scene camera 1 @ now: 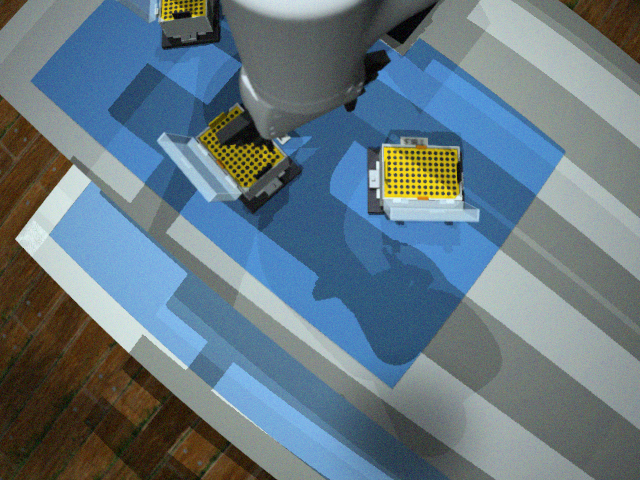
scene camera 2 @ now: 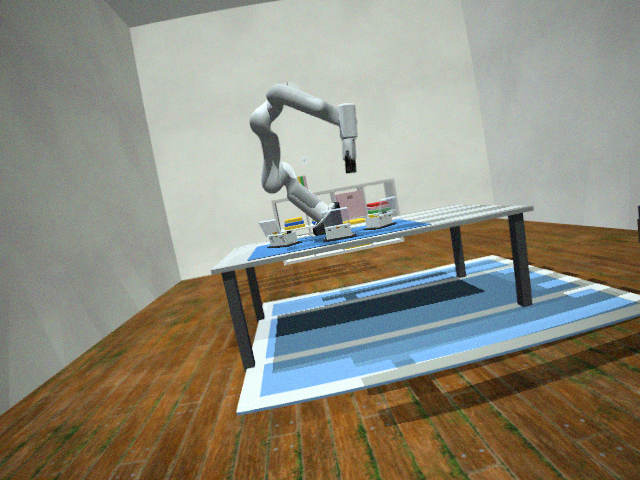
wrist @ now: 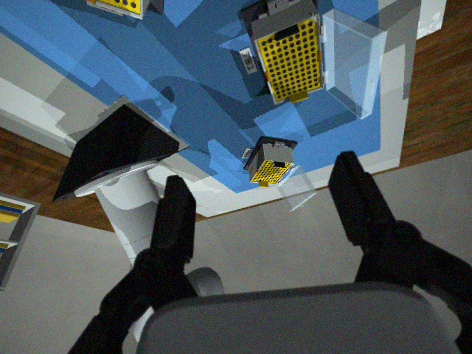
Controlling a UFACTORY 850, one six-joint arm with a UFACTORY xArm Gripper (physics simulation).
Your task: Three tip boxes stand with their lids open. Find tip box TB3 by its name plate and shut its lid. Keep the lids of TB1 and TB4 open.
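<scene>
Three tip boxes with yellow racks and clear lids stand open. The right box (scene camera 1: 421, 172) (scene camera 2: 379, 221) has a name plate (scene camera 1: 414, 141) too blurred to read; part of this box shows at the wrist view's top left. The middle box (scene camera 1: 245, 155) (scene camera 2: 338, 231) (wrist: 291, 62) has its open lid (scene camera 1: 199, 167) (wrist: 352, 62) beside it; its name plate (wrist: 247, 61) is unreadable. The third box (scene camera 1: 188, 25) (scene camera 2: 282, 238) (wrist: 272, 167) is farthest left. I cannot tell which is TB3. My gripper (scene camera 2: 350, 166) (wrist: 258, 178) is open and empty, high above the table, partly hidden by the arm in scene camera 1.
The boxes stand on a blue mat (scene camera 1: 289, 289) on the striped table (scene camera 1: 558, 330) (scene camera 2: 480, 212). The arm's dark base (wrist: 120, 145) is near the mat's edge. A shelf unit (scene camera 2: 390, 188) with coloured items stands behind the table. A rug (scene camera 2: 310, 386) lies underneath.
</scene>
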